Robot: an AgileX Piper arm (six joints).
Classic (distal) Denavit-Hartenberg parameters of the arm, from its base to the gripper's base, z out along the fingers. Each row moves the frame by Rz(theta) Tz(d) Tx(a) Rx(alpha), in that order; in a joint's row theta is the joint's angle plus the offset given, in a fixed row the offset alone. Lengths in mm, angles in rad.
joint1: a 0; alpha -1.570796; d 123; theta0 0
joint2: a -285.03; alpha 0; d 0; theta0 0.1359
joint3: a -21.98; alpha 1.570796; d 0; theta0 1.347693
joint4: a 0; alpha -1.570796; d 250.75; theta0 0
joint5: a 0; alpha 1.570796; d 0; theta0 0
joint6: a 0; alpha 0; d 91; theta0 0
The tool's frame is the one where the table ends.
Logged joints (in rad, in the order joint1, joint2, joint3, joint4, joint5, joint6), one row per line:
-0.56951 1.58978 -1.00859 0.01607 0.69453 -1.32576
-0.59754 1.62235 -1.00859 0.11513 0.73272 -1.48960
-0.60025 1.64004 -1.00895 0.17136 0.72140 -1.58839
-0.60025 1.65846 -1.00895 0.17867 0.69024 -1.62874
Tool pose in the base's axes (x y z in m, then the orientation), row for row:
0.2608 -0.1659 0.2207 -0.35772 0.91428 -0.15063 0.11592
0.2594 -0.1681 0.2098 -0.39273 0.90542 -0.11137 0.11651
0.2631 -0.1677 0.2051 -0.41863 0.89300 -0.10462 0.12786
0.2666 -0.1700 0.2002 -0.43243 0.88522 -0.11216 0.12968
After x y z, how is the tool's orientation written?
As a quaternion, x y z w.
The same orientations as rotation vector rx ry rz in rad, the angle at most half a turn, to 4 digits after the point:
-1.0478 2.6779 -0.4412
-1.1499 2.6511 -0.3261
-1.2178 2.5978 -0.3043
-1.2567 2.5725 -0.3259

